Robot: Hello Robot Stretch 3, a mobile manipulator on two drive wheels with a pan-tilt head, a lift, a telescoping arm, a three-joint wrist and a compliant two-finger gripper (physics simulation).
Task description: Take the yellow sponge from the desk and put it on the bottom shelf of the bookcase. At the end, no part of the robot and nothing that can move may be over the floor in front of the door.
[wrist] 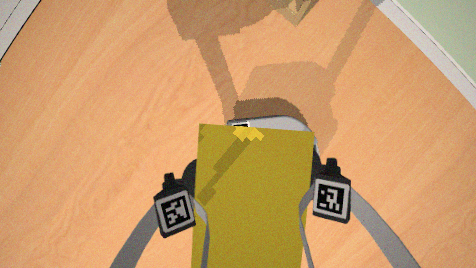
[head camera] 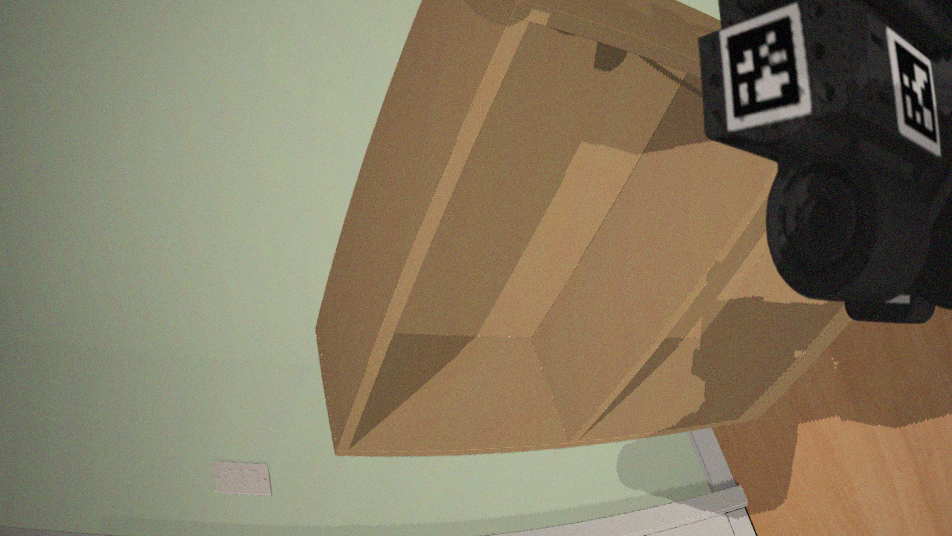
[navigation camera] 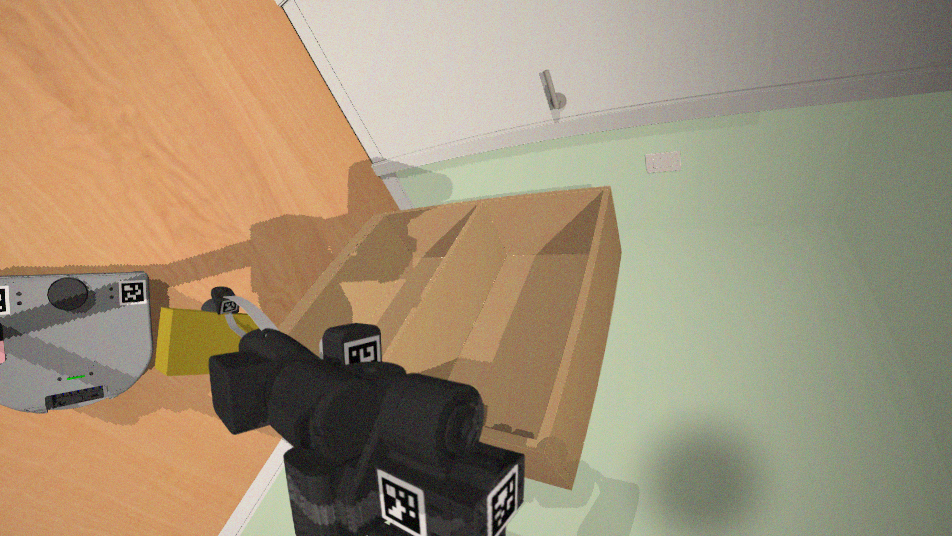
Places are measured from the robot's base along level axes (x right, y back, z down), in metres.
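Pixels of known places: gripper, between the fingertips: (wrist: 250, 171) (navigation camera: 219, 337); robot's base, origin of its link: (navigation camera: 69, 292).
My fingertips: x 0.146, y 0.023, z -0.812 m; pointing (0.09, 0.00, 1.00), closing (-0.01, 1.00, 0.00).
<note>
For each thing: its middle in the pictures, then the offset to it from my fingertips. "spot": a spot on its surface instead.
- yellow sponge, middle of its body: (wrist: 249, 205) (navigation camera: 213, 340) dx -0.016, dy -0.003, dz -0.028 m
- handle, a spot on its surface: (navigation camera: 549, 89) spot: dx +0.821, dy -0.603, dz -0.108 m
My gripper (wrist: 250, 171) is shut on the yellow sponge (navigation camera: 189, 342) (wrist: 252, 225). In the wrist view the sponge is between both fingertips and above the floor. In the navigation view it is beside the robot's base, left of the bookcase and apart from it; the wrist hides part of it. The open-fronted wooden bookcase (head camera: 373, 219) (navigation camera: 592, 352) appears tilted, with its top towards the wall side of the picture and its lower compartment towards the floor. The wrist covers part of the bookcase in both camera views. The desk does not show.
The white door (navigation camera: 466, 59), with a handle (navigation camera: 549, 89), is beyond the bookcase's far side. The grey robot base (navigation camera: 99, 339) is left of the sponge. A green wall (head camera: 166, 233) (navigation camera: 766, 266) stands behind the bookcase. Robot shadows cross the floor and bookcase.
</note>
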